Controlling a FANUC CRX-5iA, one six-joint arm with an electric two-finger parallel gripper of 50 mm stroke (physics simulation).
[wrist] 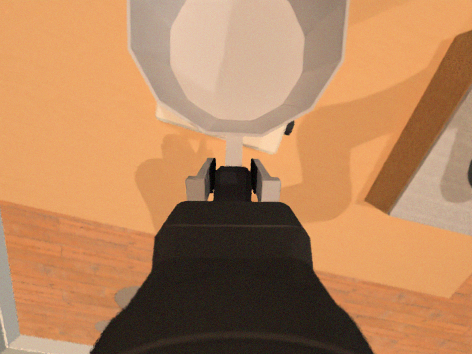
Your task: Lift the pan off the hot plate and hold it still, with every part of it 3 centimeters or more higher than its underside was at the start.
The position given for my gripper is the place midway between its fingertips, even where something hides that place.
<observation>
In view: my gripper point(233, 169), a grey pan point(231, 75) and a cream hot plate point(270, 143).
</observation>
